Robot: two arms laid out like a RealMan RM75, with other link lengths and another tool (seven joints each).
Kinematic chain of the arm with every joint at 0, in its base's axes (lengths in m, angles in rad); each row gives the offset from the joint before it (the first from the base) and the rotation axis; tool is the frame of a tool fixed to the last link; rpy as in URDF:
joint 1: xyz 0 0 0.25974 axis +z
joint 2: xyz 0 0 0 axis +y
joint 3: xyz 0 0 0.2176 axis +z
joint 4: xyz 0 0 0 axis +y
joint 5: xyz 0 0 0.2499 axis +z
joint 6: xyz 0 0 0 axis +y
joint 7: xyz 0 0 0.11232 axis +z
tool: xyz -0.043 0.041 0.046 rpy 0 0.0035 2.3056
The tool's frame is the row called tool.
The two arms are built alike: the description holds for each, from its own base.
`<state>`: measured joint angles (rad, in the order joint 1, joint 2, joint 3, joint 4, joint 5, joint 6, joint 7); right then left.
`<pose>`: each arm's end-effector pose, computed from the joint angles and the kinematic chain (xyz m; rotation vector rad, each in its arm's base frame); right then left.
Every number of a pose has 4 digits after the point. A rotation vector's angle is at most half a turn.
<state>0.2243 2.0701 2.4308 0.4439 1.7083 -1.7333 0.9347 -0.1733 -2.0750 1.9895 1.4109 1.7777 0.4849 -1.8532</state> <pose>0.2564 0.2365 0.0731 0.4760 -2.2099 -1.2177 -0.1195 0.3025 -0.1132 -1.3160 2.1772 0.4873</pose>
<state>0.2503 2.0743 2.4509 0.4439 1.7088 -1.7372 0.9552 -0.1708 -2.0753 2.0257 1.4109 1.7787 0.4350 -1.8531</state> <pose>0.2506 0.2439 0.0762 0.4722 -2.1831 -1.2151 -0.1168 0.3005 -0.1195 -1.3032 2.1706 0.5038</pose>
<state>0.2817 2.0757 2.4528 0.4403 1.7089 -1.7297 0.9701 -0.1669 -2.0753 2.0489 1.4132 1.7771 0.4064 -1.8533</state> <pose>0.2436 0.2529 0.0758 0.4773 -2.1714 -1.1960 -0.1147 0.2982 -0.1232 -1.2976 2.1650 0.5095</pose>
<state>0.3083 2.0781 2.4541 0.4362 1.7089 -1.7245 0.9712 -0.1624 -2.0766 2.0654 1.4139 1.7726 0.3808 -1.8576</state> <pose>0.2371 0.2596 0.0745 0.4931 -2.1602 -1.1839 -0.1130 0.2969 -0.1259 -1.3020 2.1495 0.5144</pose>
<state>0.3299 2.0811 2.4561 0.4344 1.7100 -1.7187 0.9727 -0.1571 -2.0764 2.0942 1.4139 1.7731 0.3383 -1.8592</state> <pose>0.2316 0.2654 0.0735 0.5049 -2.1504 -1.1770 -0.1119 0.2948 -0.1304 -1.2969 2.1385 0.5304</pose>
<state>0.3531 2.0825 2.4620 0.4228 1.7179 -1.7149 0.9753 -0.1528 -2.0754 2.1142 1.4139 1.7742 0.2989 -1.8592</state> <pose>0.2265 0.2711 0.0733 0.5045 -2.1324 -1.1762 -0.1117 0.2949 -0.1327 -1.2898 2.1252 0.5529</pose>
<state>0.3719 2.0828 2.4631 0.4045 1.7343 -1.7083 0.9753 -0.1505 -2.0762 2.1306 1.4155 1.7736 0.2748 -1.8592</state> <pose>0.2228 0.2759 0.0726 0.4932 -2.1149 -1.1816 -0.1098 0.2936 -0.1351 -1.2842 2.1181 0.5596</pose>
